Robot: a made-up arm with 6 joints.
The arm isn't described. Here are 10 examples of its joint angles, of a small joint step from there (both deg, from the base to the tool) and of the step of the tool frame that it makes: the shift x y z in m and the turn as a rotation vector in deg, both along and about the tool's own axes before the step.
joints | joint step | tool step
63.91 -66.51 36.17 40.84 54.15 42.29 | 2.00 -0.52 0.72 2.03 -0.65 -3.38 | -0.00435 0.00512 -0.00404 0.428 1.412 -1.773
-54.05 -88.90 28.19 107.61 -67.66 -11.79 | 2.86 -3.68 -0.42 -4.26 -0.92 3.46 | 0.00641 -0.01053 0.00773 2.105 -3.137 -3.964
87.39 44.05 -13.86 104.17 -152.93 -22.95 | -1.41 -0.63 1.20 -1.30 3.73 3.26 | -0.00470 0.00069 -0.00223 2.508 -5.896 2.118
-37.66 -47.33 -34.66 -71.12 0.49 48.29 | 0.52 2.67 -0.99 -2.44 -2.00 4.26 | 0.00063 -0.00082 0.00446 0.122 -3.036 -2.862
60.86 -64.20 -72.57 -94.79 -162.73 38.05 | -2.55 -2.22 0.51 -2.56 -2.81 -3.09 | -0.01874 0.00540 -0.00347 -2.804 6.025 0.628
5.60 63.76 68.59 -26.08 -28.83 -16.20 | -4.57 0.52 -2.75 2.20 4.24 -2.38 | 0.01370 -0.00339 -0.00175 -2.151 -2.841 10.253
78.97 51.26 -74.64 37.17 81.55 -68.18 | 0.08 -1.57 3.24 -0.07 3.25 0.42 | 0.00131 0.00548 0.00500 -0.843 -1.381 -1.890
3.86 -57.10 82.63 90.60 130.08 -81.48 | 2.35 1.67 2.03 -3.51 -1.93 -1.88 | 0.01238 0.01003 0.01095 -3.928 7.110 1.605
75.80 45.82 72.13 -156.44 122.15 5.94 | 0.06 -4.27 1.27 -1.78 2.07 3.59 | 0.00868 0.00769 -0.00216 0.967 -0.806 -1.017
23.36 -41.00 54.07 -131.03 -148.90 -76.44 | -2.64 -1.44 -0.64 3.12 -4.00 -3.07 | 0.01694 -0.00067 0.00615 -0.337 8.383 4.313
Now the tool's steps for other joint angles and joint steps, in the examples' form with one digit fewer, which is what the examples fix.
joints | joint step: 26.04 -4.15 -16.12 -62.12 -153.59 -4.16 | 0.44 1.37 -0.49 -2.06 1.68 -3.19
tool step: -0.0002 -0.0055 0.0057 -0.91 0.31 2.00
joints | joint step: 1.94 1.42 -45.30 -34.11 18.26 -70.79 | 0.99 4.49 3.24 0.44 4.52 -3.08
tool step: -0.0314 0.0060 0.0035 -3.75 3.65 5.57
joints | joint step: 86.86 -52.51 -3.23 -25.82 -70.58 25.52 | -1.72 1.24 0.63 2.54 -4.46 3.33
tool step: 0.0009 0.0011 0.0031 0.82 0.38 -5.43
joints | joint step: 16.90 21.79 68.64 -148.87 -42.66 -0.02 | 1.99 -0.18 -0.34 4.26 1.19 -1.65
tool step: -0.0031 0.0035 0.0012 -1.54 1.65 4.42
